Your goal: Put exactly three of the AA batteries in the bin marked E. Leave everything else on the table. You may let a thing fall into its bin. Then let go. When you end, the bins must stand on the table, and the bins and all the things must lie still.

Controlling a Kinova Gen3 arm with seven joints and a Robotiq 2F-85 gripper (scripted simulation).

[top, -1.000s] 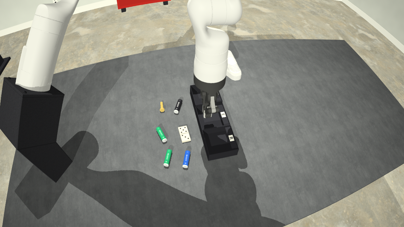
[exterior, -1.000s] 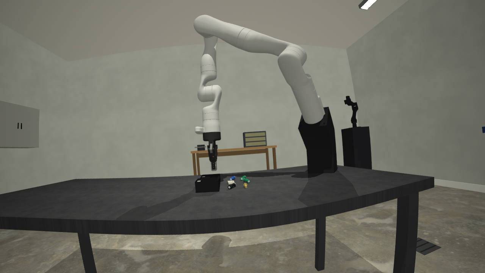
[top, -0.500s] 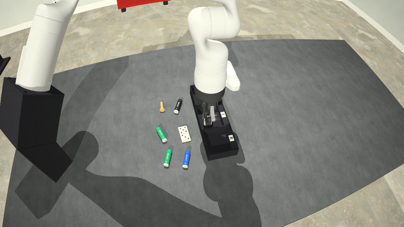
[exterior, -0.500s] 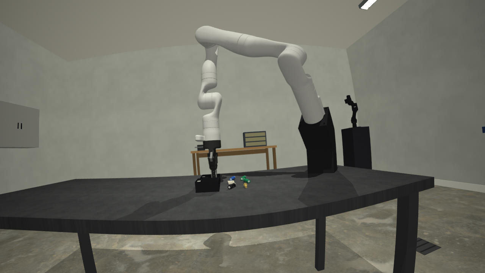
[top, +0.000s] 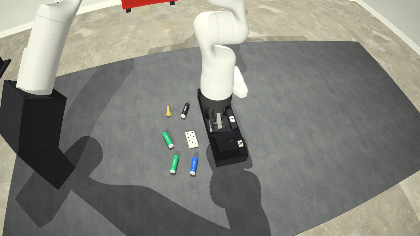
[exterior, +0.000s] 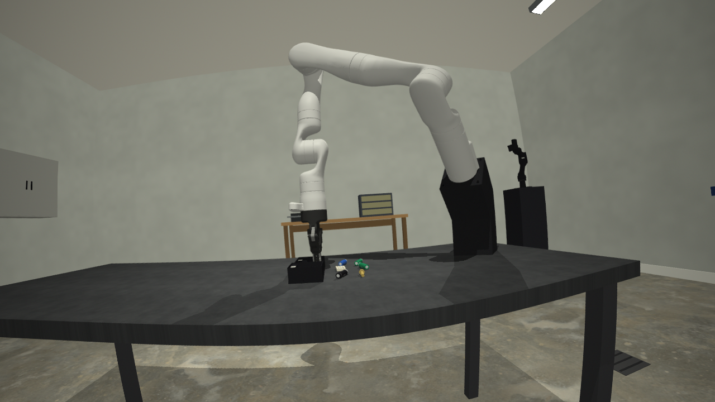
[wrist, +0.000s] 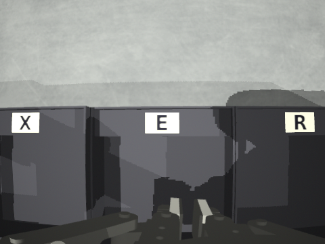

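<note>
The black bin marked E lies 2 cm ahead of my hand, 2 cm to the left of it and 2 cm below it. From my hand the other things lie so: white domino: 6 cm behind, 2 cm to the right, 3 cm below; then blue AA battery: 7 cm behind, 10 cm to the right, 3 cm below; then black AA battery: 7 cm behind, 9 cm to the left, 3 cm below.
</note>
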